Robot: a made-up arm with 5 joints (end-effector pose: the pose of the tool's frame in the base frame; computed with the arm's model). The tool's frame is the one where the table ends.
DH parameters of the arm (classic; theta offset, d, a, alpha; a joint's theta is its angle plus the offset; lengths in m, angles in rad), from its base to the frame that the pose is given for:
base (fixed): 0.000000 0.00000 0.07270 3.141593
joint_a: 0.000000 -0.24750 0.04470 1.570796
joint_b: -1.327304 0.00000 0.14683 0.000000
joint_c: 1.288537 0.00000 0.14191 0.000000
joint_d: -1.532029 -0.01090 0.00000 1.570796
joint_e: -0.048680 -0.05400 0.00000 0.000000
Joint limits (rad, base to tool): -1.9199..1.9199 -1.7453..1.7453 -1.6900..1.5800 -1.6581..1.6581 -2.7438..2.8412
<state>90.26 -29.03 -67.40 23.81 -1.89</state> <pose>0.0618 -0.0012 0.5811 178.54 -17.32 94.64</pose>
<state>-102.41 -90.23 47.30 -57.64 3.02</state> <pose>0.0850 -0.0052 0.4360 179.96 10.57 -77.82</pose>
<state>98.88 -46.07 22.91 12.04 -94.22</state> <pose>0.0391 -0.1444 0.4431 101.20 6.88 172.48</pose>
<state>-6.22 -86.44 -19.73 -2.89 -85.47</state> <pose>-0.0829 -0.0279 0.4774 -160.95 0.57 -85.43</pose>
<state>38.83 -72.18 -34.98 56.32 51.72</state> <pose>-0.0067 0.0499 0.5005 -148.45 -24.51 85.22</pose>
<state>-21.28 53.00 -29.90 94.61 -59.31</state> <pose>0.3444 0.0941 0.2066 -24.90 12.57 -43.60</pose>
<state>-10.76 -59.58 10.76 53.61 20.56</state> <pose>0.1561 0.0047 0.4560 -74.65 -71.62 86.16</pose>
